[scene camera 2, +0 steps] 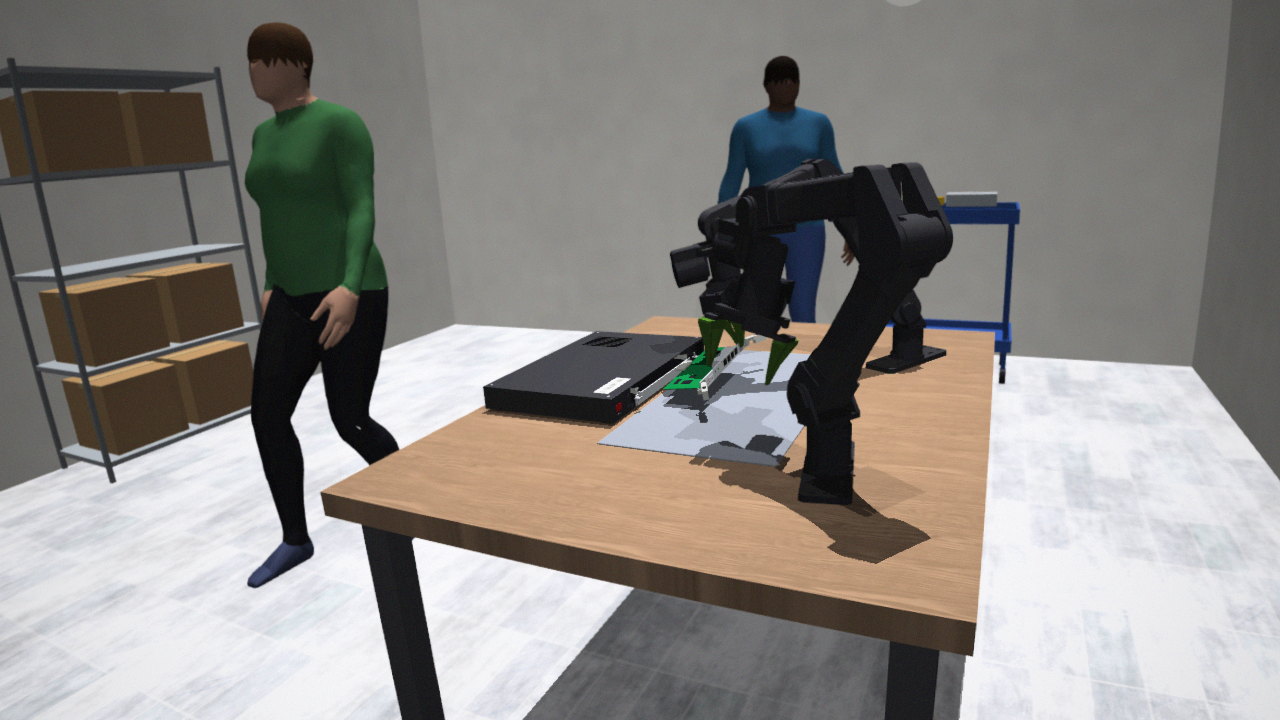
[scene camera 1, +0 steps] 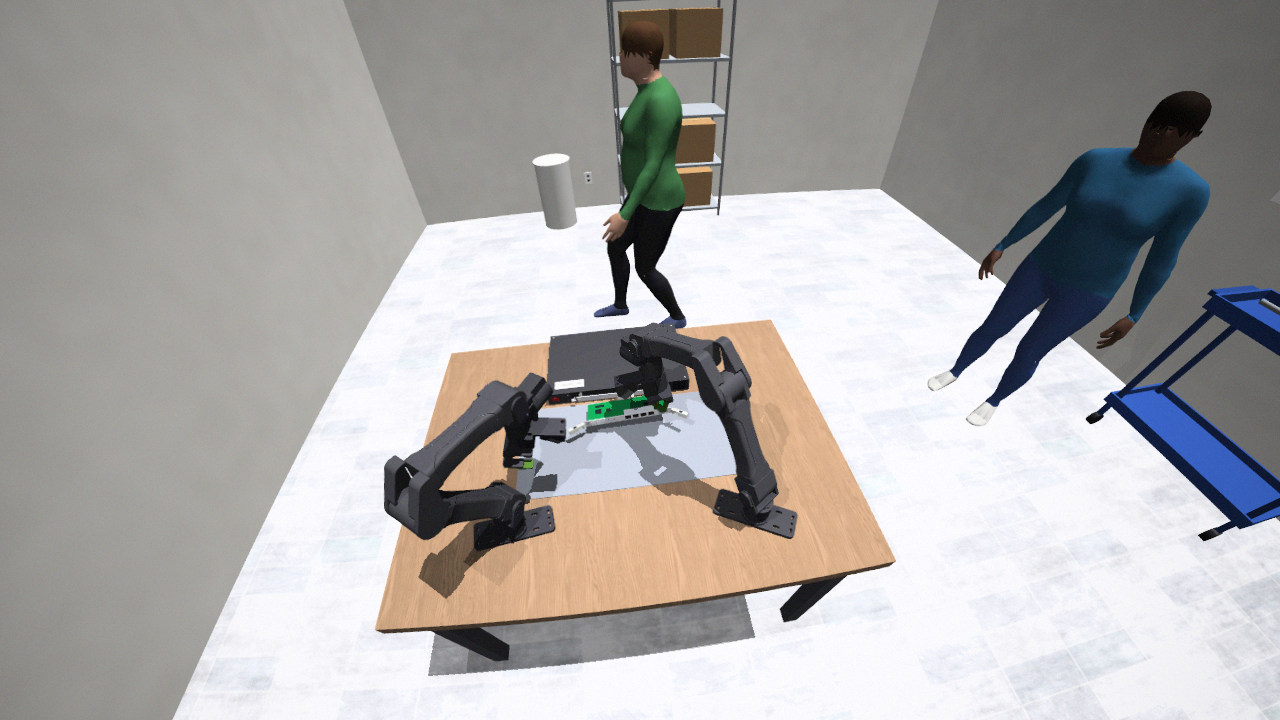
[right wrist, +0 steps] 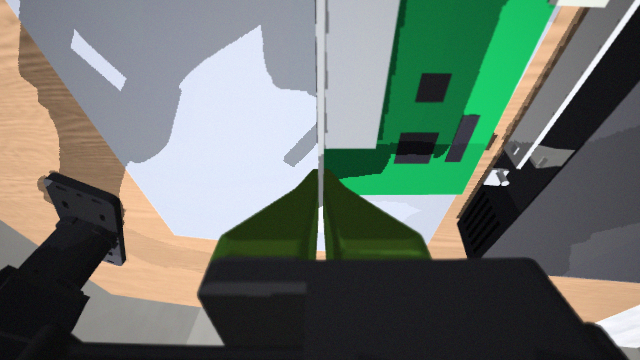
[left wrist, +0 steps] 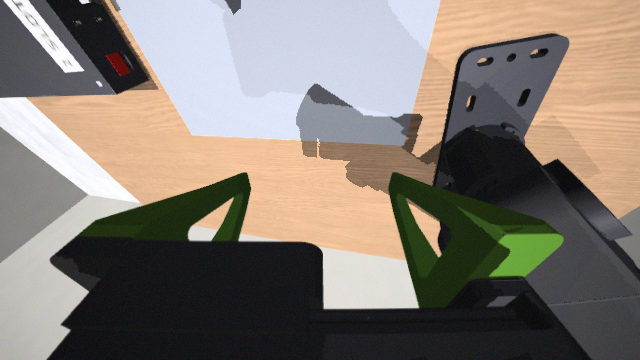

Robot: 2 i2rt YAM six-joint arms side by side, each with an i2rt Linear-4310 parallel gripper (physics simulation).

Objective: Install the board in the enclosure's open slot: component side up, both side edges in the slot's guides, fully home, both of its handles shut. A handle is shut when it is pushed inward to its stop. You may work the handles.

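Frame: origin at the left arm's base, x right, y ahead, z up, level; metres.
Seen in the pictures: left gripper, fingertip midpoint: (scene camera 2: 737, 375) (scene camera 1: 524, 450) (left wrist: 319, 180); right gripper, fingertip midpoint: (scene camera 2: 740, 346) (scene camera 1: 663, 411) (right wrist: 320, 179); left arm's base, origin of the base link: (scene camera 2: 828, 472) (scene camera 1: 514, 528) (left wrist: 475, 145); right arm's base, origin of the base link: (scene camera 2: 907, 360) (scene camera 1: 754, 513) (right wrist: 96, 226).
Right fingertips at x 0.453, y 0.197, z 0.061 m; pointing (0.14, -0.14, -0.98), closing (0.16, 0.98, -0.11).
Observation:
Offsets run from my right fingertips to a thing's top centre. "spot": to the spot under its first point. Level surfaces: height alone.
The green board (scene camera 1: 601, 411) (scene camera 2: 687, 377) (right wrist: 450, 45) is component side up above the mat, outside the enclosure, its rear edge facing the enclosure's front. Its left handle @(dx -0.257, dy +0.022, dz -0.006 m) (scene camera 1: 575, 431) and right handle @(dx +0.042, dy -0.027, dz +0.016 m) (scene camera 1: 680, 411) stick outward from the faceplate. My right gripper (scene camera 1: 662, 407) (right wrist: 320, 179) is shut on the faceplate near the board's right end. My left gripper (left wrist: 319, 180) (scene camera 2: 740, 372) is open and empty, left of the board and above the mat's left edge. The black enclosure @(dx -0.078, dy +0.265, dz -0.011 m) (scene camera 1: 581, 358) (scene camera 2: 572, 367) (left wrist: 30, 60) (right wrist: 590, 210) lies flat behind the board; the open slot's inside is hidden.
A pale metal bar @(spot: dx -0.132, dy +0.140, dz -0.041 m) (scene camera 1: 608, 395) runs along the enclosure's front. The grey-blue mat @(dz -0.059 m) (scene camera 1: 698, 447) (left wrist: 275, 50) lies on the wooden table @(dz -0.061 m) (scene camera 1: 626, 555) (scene camera 2: 537, 501). A green-shirted person (scene camera 1: 653, 143) stands behind the table, a blue-shirted person (scene camera 1: 1109, 214) farther right near a blue cart.

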